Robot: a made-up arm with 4 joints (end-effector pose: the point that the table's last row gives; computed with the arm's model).
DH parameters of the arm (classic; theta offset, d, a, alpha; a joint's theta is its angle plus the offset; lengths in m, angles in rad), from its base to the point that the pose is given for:
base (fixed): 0 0.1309 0 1.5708
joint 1: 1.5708 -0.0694 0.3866 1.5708
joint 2: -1.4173 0 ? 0
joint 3: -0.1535 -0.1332 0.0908 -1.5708
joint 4: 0.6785 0 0.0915 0
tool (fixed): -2.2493 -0.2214 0 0
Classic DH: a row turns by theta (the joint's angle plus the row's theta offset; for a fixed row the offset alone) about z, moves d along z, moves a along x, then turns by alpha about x.
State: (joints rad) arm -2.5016 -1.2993 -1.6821 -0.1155
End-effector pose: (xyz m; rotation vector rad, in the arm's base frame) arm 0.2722 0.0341 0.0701 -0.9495 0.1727 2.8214
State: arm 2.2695 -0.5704 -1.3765 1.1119
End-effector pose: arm -0.0398 0.2057 -0.1931 -1.3128 -0.5773 -1.1865
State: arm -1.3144 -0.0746 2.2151 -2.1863
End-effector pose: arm 0.5882 0.6053 0.3284 -0.1563 -1.9938 1.5486
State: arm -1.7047 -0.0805 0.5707 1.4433
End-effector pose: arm 0.2669 0.6132 0.3080 1.3964 1.0264 0.6600
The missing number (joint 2, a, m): 0.4028
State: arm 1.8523 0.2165 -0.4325 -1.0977
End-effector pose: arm -0.2410 0.5678 -0.0387 0.8826 -1.7482 -0.9461
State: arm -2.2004 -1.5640 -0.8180 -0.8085
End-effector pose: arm 0.0912 -0.1504 0.2145 -1.2616 0.3370 1.6954
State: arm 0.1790 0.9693 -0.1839 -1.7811
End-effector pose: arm -0.1730 0.4938 0.7973 0.7031 0.5653 -1.6050
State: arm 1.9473 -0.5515 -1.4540 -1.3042
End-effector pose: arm -0.1326 0.1704 -0.0071 0.3012 1.8094 2.0814
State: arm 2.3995 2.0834 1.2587 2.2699
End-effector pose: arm -0.5107 -0.2246 -0.6491 -0.4979 0.6047 -0.7537
